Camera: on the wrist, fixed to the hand. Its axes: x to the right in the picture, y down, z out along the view.
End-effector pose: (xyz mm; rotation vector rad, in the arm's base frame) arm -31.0 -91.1 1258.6 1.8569 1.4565 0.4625
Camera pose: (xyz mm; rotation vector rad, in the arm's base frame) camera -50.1 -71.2 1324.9 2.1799 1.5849 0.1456
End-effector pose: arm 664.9 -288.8 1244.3 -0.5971 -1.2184 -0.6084
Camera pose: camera 731.3 -311.4 1229.3 -0.2880 -1.3261 -0.3181
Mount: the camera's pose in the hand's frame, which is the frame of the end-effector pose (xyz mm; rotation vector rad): 3.3 32.7 -63.8 0.4001 -0.0426 0.0244
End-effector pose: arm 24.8 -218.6 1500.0 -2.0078 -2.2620 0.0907
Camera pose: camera 64.7 -213.4 1559.4 -1.8332 -2.0389 0.5458
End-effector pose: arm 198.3 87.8 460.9 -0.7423 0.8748 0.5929
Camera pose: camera 147.0 58.6 420.1 -0.3560 0.9280 0.4343
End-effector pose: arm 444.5 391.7 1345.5 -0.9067 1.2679 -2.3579
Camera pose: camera 399.1 411.9 1293.7 -0.7989 0.7429 -2.4316
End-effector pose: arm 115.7 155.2 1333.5 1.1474 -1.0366 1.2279
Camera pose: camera 82.0 218.5 1330.1 1.4742 -0.8583 1.4783
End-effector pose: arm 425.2 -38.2 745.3 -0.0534 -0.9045 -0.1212
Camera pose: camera 481.2 -12.3 708.7 0.3058 -0.9562 0.0853
